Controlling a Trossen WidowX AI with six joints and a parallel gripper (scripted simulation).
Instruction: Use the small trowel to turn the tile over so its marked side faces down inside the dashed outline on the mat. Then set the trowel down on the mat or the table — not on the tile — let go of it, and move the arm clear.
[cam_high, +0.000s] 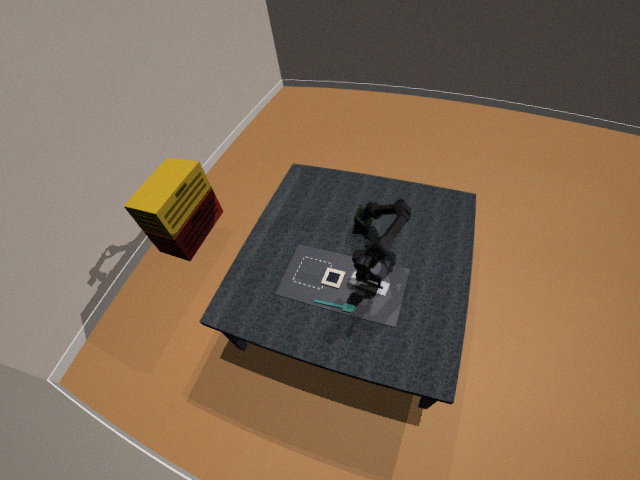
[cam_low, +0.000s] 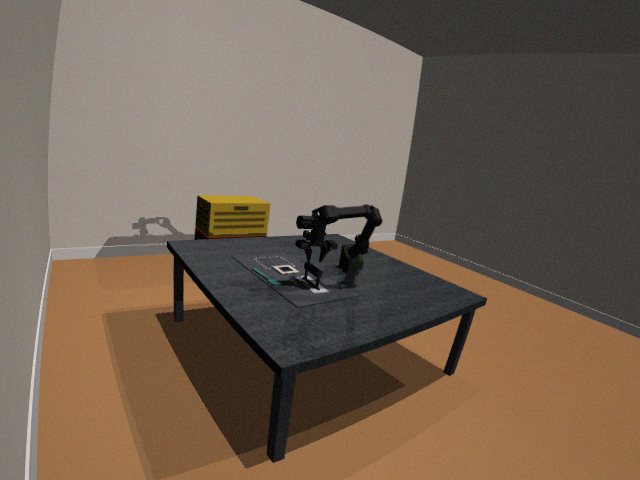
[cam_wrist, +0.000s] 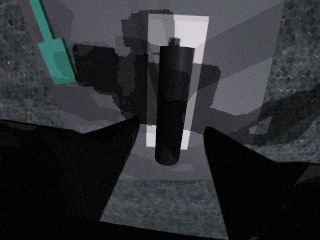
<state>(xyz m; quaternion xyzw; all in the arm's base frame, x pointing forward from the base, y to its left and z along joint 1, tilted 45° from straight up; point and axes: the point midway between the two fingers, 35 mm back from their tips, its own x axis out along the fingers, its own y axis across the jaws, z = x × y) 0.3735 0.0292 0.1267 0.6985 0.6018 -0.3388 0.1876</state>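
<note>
The grey mat lies 20 mm ahead of my gripper tip, 140 mm to the right of it and 130 mm below it. The rest, counted from my gripper tip: tile: 10 mm ahead, 190 mm to the right, 100 mm below; then teal trowel: 160 mm ahead, 120 mm to the right, 100 mm below.
</note>
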